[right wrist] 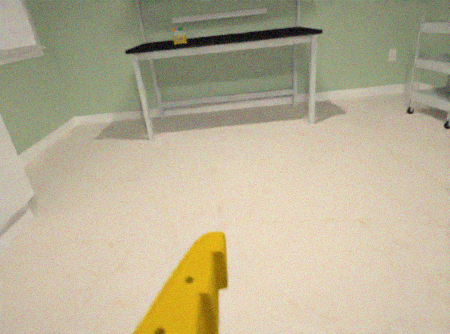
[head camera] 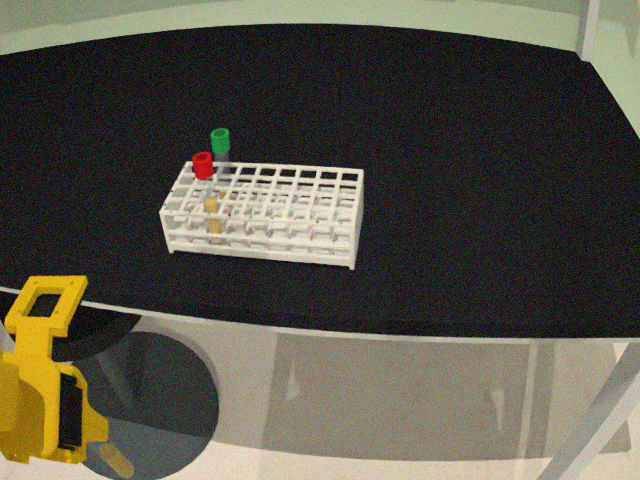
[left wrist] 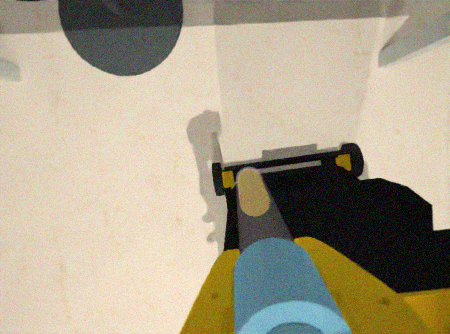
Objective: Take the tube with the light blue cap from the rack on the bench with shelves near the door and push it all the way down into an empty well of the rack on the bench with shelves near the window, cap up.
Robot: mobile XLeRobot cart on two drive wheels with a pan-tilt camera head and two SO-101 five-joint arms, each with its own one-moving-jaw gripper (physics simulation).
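Frame: origin at the left arm's base, x ahead, y left, z up, level; metres.
Seen in the pictures: left end effector, tool point: (head camera: 74, 428) (left wrist: 241, 265); right end effector, tool point: (right wrist: 225, 251).
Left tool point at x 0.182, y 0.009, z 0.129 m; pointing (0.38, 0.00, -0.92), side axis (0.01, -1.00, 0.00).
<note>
Offsets run from my left tool point to a thing's top centre. "spot": to the spot under its first point. Level surfaces: height alone.
The tube with the light blue cap {dx +0.004, dy -0.008, dz +0.028 m} (left wrist: 277, 275) is held in my left gripper (left wrist: 270, 247) (head camera: 97, 431); both jaws press on the cap's sides. Its clear lower part with tan contents {spot: dx +0.002, dy -0.014, dz -0.042 m} (head camera: 116, 458) sticks out past the jaws, in front of and below the bench edge, over the floor. A white rack {spot: dx +0.312, dy -0.183, dz -0.112 m} (head camera: 358, 222) stands on the black bench {dz -0.141 m} (head camera: 465, 155) in the head view. A red-capped tube {spot: dx +0.299, dy -0.041, dz -0.026 m} (head camera: 203, 165) and a green-capped tube {spot: dx +0.340, dy -0.051, dz -0.025 m} (head camera: 220, 140) stand at its left end; many wells to their right are empty. My right gripper (right wrist: 220, 245) shows one notched jaw, so it is fully open.
A round dark stool base {dx +0.548, dy +0.350, dz -0.873 m} (head camera: 155, 392) (left wrist: 125, 45) is on the floor below the bench's front edge. A bench leg {spot: dx +0.219, dy -0.568, dz -0.424 m} (head camera: 599, 413) stands at lower right. In the right wrist view, a far bench (right wrist: 240, 39) holds a small yellow rack (right wrist: 180, 38); a cart (right wrist: 434, 64) stands right.
</note>
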